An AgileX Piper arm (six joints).
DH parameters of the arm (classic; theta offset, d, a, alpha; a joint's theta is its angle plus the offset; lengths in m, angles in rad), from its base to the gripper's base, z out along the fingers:
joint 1: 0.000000 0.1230 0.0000 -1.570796
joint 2: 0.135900 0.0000 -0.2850 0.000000
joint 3: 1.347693 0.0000 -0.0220 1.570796
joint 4: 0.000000 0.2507 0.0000 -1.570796
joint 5: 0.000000 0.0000 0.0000 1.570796
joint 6: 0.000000 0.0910 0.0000 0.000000
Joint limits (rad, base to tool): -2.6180..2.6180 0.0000..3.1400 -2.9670..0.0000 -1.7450..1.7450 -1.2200..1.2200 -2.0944..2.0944
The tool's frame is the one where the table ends.
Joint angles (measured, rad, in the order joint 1, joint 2, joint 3, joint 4, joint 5, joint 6), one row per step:
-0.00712 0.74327 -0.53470 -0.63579 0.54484 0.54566
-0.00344 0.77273 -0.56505 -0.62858 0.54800 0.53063
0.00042 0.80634 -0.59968 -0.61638 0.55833 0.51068
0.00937 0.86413 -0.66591 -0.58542 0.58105 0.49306
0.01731 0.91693 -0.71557 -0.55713 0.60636 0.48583
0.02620 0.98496 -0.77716 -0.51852 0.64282 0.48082
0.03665 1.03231 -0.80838 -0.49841 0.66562 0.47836
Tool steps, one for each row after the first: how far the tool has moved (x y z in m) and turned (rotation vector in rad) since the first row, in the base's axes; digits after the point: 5 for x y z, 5 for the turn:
0.00650 0.00063 0.00517 -0.00502 0.00630 0.00876
0.01371 0.00122 0.01034 -0.00941 0.01979 0.01569
0.02665 0.00300 0.02021 0.00606 0.03541 0.01804
0.03799 0.00471 0.02476 0.02702 0.06210 0.01354
0.05262 0.00708 0.02861 0.05919 0.10168 0.00277
0.06252 0.00964 0.02728 0.07491 0.13890 0.00087

